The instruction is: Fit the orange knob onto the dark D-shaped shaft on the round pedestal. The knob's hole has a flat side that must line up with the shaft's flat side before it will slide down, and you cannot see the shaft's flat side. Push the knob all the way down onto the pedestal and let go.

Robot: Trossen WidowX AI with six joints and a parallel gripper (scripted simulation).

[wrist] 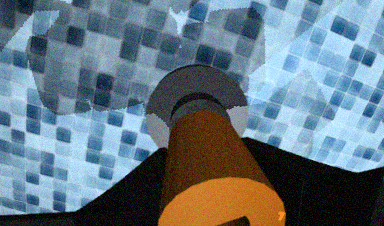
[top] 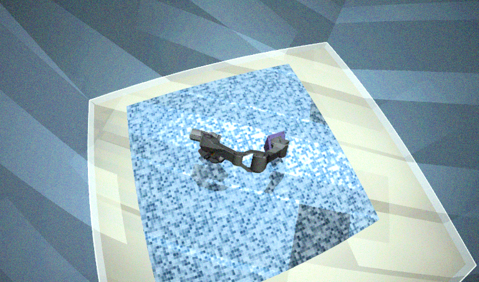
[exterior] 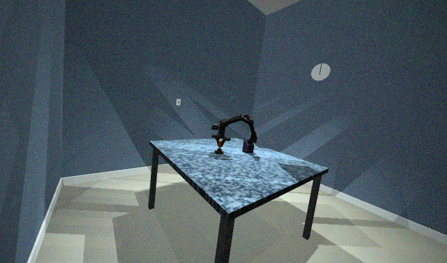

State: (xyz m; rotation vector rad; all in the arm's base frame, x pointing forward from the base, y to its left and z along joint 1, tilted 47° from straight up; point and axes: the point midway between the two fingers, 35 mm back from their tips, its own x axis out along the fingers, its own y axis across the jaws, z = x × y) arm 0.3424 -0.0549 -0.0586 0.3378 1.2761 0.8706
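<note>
Right now the orange knob is 20 mm above my gripper tip. Also, from my gripper tip: pedestal (40 mm below).
</note>
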